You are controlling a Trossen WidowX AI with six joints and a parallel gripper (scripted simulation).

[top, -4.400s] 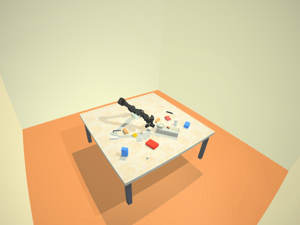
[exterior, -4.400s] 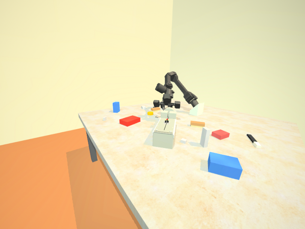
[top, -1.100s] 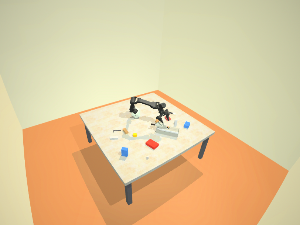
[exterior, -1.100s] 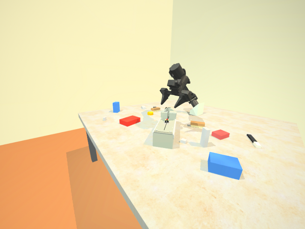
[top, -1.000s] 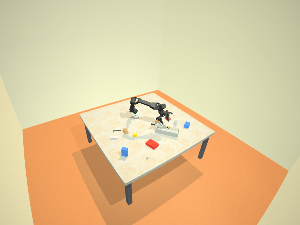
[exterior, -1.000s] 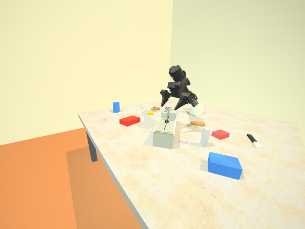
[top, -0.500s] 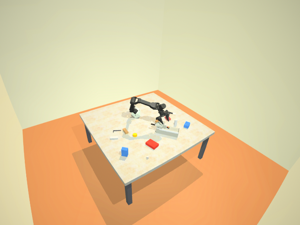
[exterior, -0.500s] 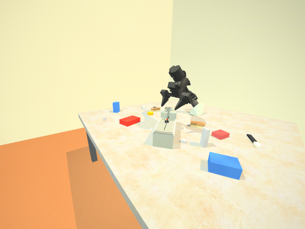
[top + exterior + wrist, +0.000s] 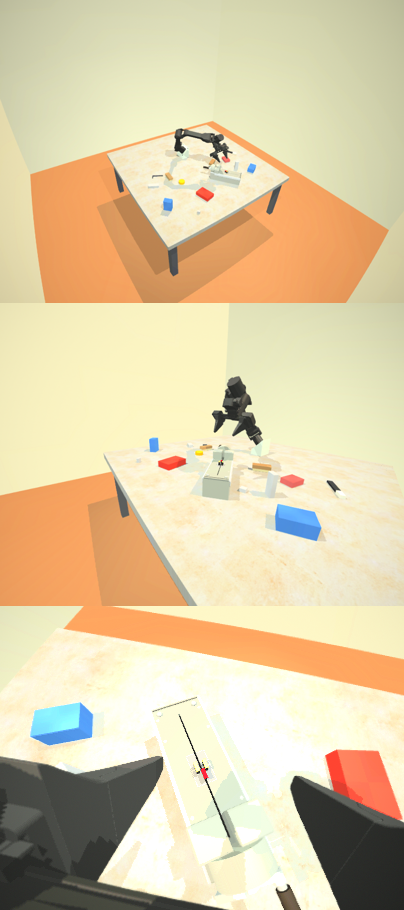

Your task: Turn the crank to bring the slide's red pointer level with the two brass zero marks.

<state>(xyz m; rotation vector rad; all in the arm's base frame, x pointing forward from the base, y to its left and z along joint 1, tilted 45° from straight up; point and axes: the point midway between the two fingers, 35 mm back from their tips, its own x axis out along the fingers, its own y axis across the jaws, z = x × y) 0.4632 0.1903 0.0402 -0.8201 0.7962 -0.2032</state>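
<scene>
Now: gripper tip 9 cm past the crank, 9 cm to the left of it and 10 cm above it. From my gripper tip the other things lie so: brown crank handle 10 cm behind, 11 cm to the right, 9 cm below; then red pointer 2 cm ahead, 2 cm to the left, 11 cm below; then small red block 20 cm behind, 22 cm to the left, 18 cm below.
</scene>
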